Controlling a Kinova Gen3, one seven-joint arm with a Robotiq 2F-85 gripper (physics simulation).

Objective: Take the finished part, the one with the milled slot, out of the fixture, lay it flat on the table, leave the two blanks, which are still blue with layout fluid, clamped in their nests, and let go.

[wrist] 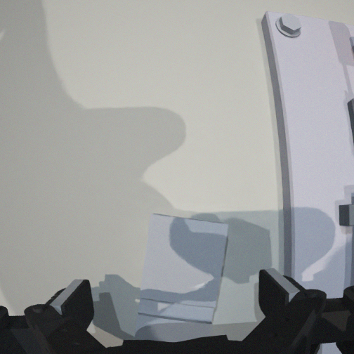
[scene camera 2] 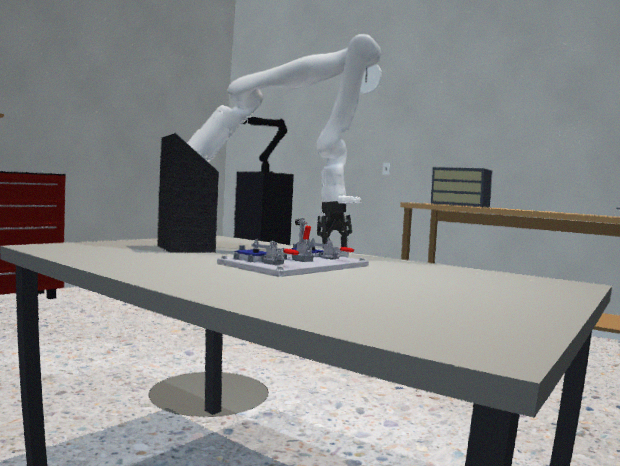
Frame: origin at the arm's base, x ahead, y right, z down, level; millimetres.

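Seen in the pictures: arm's base, link origin: (scene camera 2: 193, 159).
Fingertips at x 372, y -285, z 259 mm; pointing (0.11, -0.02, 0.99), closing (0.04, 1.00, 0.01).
Observation:
Offsets run from my fingertips to a thing's top centre. "*": to the spot under its first point. Level surfaces: height alone.
The finished part (wrist: 185, 250), a pale grey block with a slot across its near end, lies on the table, slightly turned, beside the fixture plate (wrist: 312, 125) (scene camera 2: 250, 266). It looks flat and apart from the plate. In the scene view it is hidden behind the fixture. My gripper (wrist: 174, 294) (scene camera 2: 334, 241) is wide open and low over the part, one finger on each side, with gaps to both; it holds nothing. Two blue blanks show in the scene view, one at the left (scene camera 2: 249, 252) and one partly hidden farther right (scene camera 2: 315, 250), both in the fixture.
Toggle clamps stand on the fixture; one red handle {* dx +101, dy +245, dz -66 mm} (scene camera 2: 307, 232) is upright, while two others {* dx +152, dy +357, dz -28 mm} (scene camera 2: 290, 251) {* dx +152, dy +137, dz -22 mm} (scene camera 2: 347, 249) lie low. A hex bolt (wrist: 290, 24) sits at the plate's corner. The black arm pedestal (scene camera 2: 186, 200) stands at the left on the table {dz +26 mm} (scene camera 2: 400, 320).

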